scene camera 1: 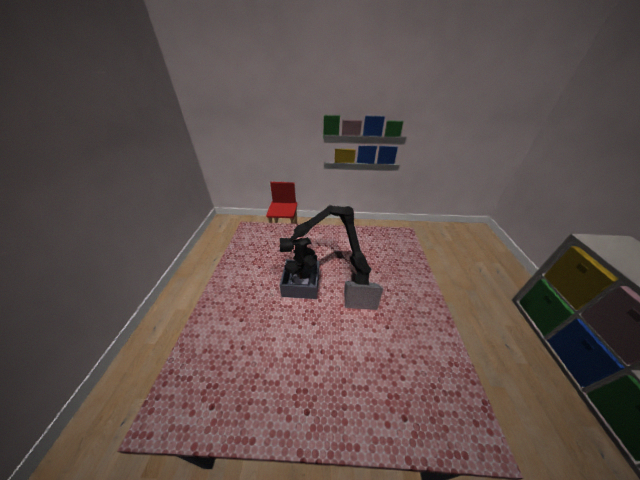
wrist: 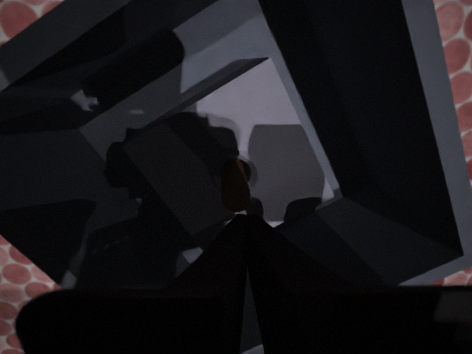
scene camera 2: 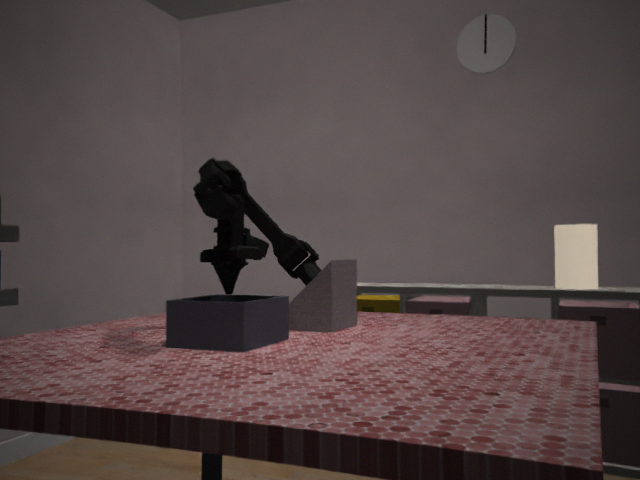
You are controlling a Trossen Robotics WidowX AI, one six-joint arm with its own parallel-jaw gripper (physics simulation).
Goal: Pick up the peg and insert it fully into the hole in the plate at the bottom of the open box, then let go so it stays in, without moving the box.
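Pixels of known places: gripper, between the fingertips: (scene camera 1: 299, 271) (wrist: 245, 224) (scene camera 2: 229, 294); arm's base, origin of its link: (scene camera 1: 362, 283) (scene camera 2: 319, 284).
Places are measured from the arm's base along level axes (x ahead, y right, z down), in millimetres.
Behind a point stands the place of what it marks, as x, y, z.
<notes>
The open box (scene camera 1: 299, 292) @(315, -59, 62) (scene camera 2: 206, 322) @(423, 20, 57) (wrist: 425, 100) @(317, -49, 15) is dark grey and stands on the table. In the wrist view, the pale plate (wrist: 235, 100) @(292, 18, 54) lies at its bottom, partly in shadow. The orange-brown peg (wrist: 235, 185) @(323, 34, 25) is at the dark round hole (wrist: 247, 170) @(335, 28, 65), with its far end overlapping the hole's edge. It looks tilted; how deep it sits cannot be told. My gripper (scene camera 2: 229, 293) @(332, 35, 6) (wrist: 245, 224) @(332, 35, 6) is shut and empty, its tips together above the box's opening in scene camera 2 and apart from the peg. The peg does not show in the scene views.
The arm's grey wedge-shaped base block (scene camera 1: 362, 296) @(-3, -72, 7) (scene camera 2: 336, 299) @(48, -77, 33) stands beside the box on the red-patterned table (scene camera 1: 310, 372) @(190, -409, 112) (scene camera 2: 387, 382) @(535, -431, 112). The high box walls surround the plate. A red chair (scene camera 1: 282, 198) stands beyond the table's far edge.
</notes>
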